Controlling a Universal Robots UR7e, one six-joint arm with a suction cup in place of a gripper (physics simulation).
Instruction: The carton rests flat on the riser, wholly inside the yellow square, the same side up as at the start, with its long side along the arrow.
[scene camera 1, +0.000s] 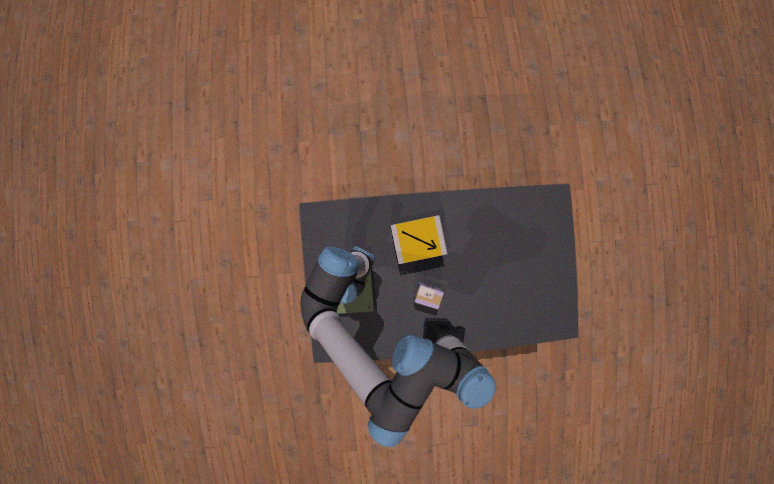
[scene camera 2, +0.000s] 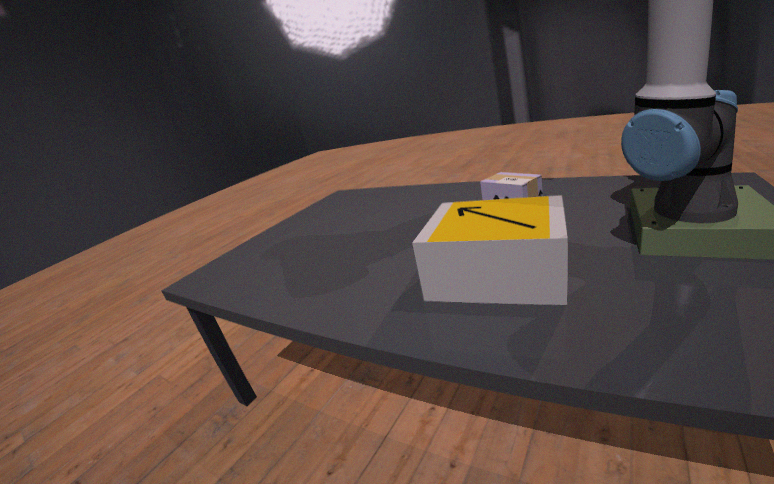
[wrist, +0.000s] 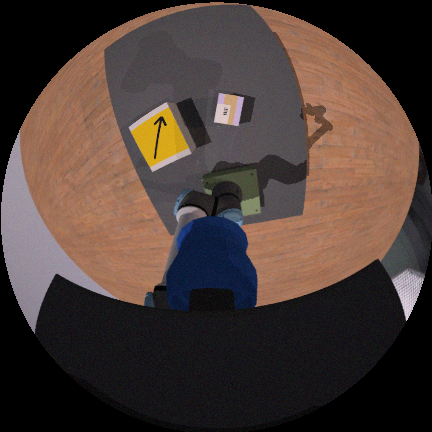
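Note:
The carton (scene camera 1: 428, 296) (scene camera 2: 511, 184) (wrist: 229, 109) is small, lilac and tan, with a white barcode label on top. It rests flat on the grey table (scene camera 1: 520, 288) (scene camera 2: 337, 269) (wrist: 241, 60), beside the riser and off it. The white riser (scene camera 1: 395, 240) (scene camera 2: 491, 271) (wrist: 181, 155) carries the yellow square (scene camera 1: 414, 252) (scene camera 2: 481, 232) (wrist: 171, 139) with a black arrow; nothing lies on it. My suction cup (wrist: 211, 257) is high above the table with nothing on it.
The arm's green base plate (scene camera 1: 363, 300) (wrist: 252, 189) sits at the table's near-left part. The elbow and upper arm (scene camera 1: 347, 355) reach out past the table edge over the wooden floor (scene camera 1: 385, 96).

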